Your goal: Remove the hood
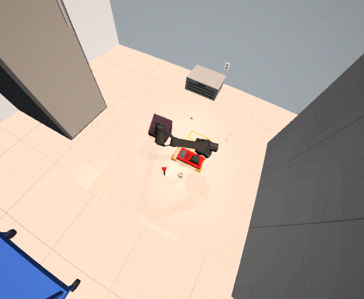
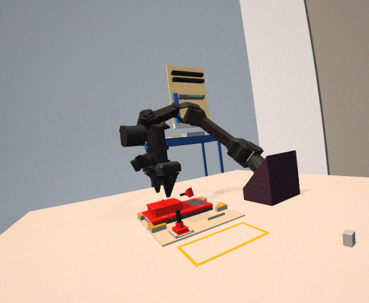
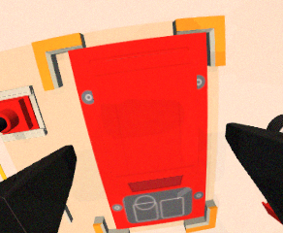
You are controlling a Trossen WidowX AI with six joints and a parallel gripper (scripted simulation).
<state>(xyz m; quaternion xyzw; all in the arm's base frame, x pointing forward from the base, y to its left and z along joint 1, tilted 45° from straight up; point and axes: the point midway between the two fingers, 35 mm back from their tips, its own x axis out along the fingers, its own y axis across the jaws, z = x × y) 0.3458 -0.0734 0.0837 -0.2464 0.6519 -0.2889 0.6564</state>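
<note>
Right now the red hood is 40 mm below my gripper tip.
</note>
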